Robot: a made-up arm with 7 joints. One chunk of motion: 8 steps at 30 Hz.
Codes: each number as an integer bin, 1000 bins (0 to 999) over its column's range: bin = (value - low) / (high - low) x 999, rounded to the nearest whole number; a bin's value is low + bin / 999 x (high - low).
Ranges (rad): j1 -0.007..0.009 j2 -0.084..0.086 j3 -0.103..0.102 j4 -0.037..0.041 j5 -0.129..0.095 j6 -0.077..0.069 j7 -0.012..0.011
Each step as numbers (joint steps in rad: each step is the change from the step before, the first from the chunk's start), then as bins.
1 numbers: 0.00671 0.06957 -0.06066 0.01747 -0.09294 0.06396 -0.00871
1 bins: 856 902 206 698 161 965 143
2 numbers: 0.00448 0.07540 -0.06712 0.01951 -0.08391 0.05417 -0.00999
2 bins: 717 937 175 724 201 898 87
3 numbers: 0.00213 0.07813 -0.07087 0.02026 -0.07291 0.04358 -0.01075
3 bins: 570 953 157 733 250 825 54
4 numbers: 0.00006 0.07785 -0.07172 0.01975 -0.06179 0.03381 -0.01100
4 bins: 441 951 152 727 300 758 43
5 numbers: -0.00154 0.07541 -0.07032 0.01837 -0.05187 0.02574 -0.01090
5 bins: 341 937 159 709 344 703 48
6 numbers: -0.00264 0.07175 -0.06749 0.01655 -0.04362 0.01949 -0.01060
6 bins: 272 915 173 686 381 660 61
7 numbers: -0.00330 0.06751 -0.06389 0.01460 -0.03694 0.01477 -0.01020
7 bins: 231 890 191 661 411 628 78
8 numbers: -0.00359 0.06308 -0.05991 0.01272 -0.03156 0.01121 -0.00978
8 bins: 213 864 210 637 435 604 96
